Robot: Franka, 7 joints.
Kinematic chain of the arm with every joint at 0, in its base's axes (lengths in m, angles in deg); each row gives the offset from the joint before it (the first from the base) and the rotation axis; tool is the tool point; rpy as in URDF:
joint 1: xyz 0 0 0.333 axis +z
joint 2: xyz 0 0 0 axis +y
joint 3: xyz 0 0 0.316 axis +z
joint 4: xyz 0.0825 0 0 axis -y
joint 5: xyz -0.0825 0 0.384 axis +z
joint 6: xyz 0 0 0 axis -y
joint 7: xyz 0.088 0 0 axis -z
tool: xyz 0 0 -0.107 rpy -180 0 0
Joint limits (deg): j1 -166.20..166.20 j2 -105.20..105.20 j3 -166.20..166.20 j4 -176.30..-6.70 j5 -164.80..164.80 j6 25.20..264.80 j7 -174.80..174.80
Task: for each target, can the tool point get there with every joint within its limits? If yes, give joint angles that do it. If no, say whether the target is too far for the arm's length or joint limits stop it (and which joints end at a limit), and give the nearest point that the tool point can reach.
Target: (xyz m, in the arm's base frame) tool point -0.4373 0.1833 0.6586
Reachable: yes | joints -108.40 12.36 -107.24 -83.71 16.90 56.00 29.22
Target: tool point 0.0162 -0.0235 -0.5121
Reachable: no: joint limits stop it (at a limit: joint 2) | nearest point 0.0554 -0.0803 -0.3272 | short by 0.197 m
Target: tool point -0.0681 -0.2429 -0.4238
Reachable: no: joint limits stop it (at a limit: joint 2) | nearest point -0.0690 -0.2461 -0.3600 | short by 0.064 m
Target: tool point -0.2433 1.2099 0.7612
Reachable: no: too far | nearest point -0.1598 0.7946 0.6142 | short by 0.448 m
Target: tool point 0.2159 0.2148 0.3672
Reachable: yes | joints -82.93 71.36 112.16 -163.31 -5.94 117.89 77.56
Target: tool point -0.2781 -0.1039 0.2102
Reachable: yes | joints -57.30 -35.74 -135.56 -155.83 68.52 70.41 -21.47
